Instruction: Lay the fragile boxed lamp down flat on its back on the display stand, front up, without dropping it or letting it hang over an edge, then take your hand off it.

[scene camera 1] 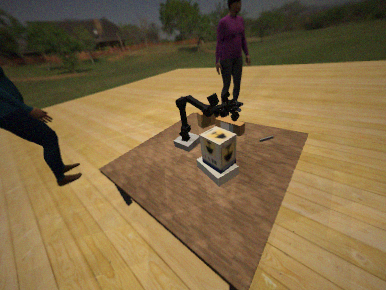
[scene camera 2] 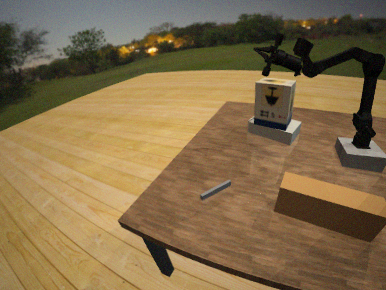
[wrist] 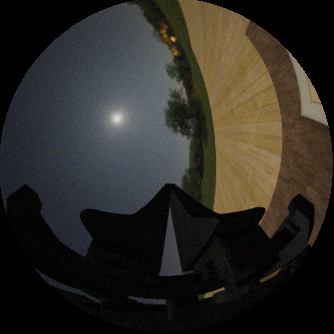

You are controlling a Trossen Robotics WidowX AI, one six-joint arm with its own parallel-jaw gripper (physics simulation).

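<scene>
The boxed lamp is a white and yellow carton with black lamp pictures. It stands upright on the white display stand near the middle of the table. My gripper is shut and empty. It hovers level, above and behind the box's top, and does not touch it. In the wrist view the closed fingers point at the sky, and a corner of the box shows at the right edge.
A brown wooden table stands on a plank deck. A brown block and a small grey bar lie on it. A person in purple stands behind; another person's legs are at the left.
</scene>
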